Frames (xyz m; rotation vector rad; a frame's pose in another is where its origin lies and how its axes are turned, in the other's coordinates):
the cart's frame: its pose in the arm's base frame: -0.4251 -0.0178 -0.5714 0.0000 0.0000 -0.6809
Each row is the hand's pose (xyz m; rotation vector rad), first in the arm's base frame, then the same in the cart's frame.
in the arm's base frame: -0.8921 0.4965 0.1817 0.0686 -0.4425 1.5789
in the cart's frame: -0.6866 0.1056 0.7531 0.2387 -0.4429 2.2462
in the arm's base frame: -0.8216 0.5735 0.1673 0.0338 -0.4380 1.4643
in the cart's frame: -0.6803 0.2099 0.7387 0.1986 -0.4477 2.1323
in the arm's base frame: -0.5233 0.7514 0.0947 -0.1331 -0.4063 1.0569
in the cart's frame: -0.5605 0.5359 0.6661 0.0111 -0.4640 1.7262
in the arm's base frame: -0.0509 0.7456 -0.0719 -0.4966 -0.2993 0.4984
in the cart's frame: -0.1898 0.8287 0.4995 -0.3862 -0.4699 1.1590
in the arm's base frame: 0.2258 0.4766 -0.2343 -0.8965 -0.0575 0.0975
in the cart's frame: 0.1945 0.7939 0.3371 -0.8459 -0.3621 0.7310
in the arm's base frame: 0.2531 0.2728 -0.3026 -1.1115 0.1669 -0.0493
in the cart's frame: 0.3440 0.6527 0.2688 -1.1199 -0.2170 0.5576
